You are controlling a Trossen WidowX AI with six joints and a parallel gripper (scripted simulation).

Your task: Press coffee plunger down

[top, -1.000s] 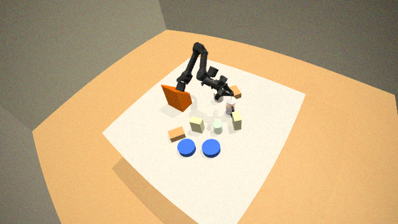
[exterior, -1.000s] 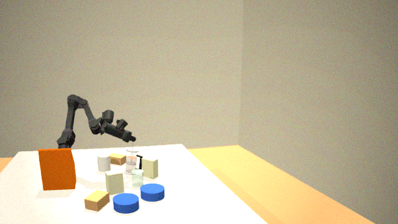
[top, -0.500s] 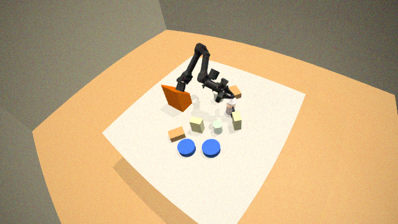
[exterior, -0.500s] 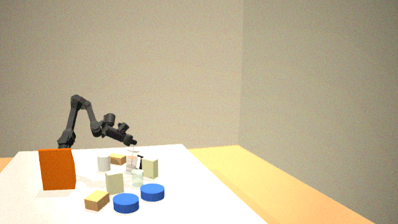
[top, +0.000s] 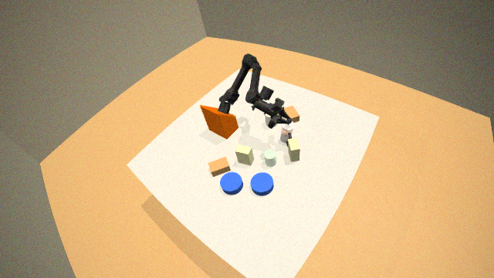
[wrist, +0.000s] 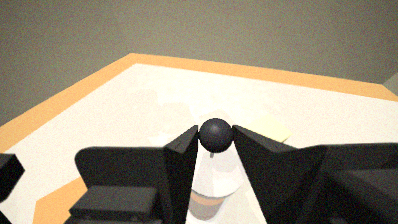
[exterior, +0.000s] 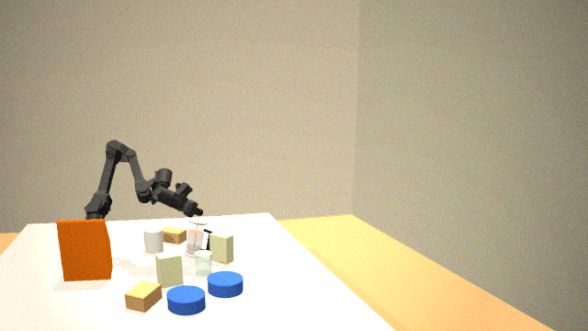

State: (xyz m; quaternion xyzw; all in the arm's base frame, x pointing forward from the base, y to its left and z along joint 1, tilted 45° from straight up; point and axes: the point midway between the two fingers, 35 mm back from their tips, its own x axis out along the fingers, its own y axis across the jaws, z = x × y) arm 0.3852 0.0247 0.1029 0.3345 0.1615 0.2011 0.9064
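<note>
Right now the coffee press is 10 mm behind my gripper tip, 10 mm to the right of it and 90 mm below it. Round my gripper tip: white cup (190 mm behind, 90 mm to the left, 130 mm below).
</note>
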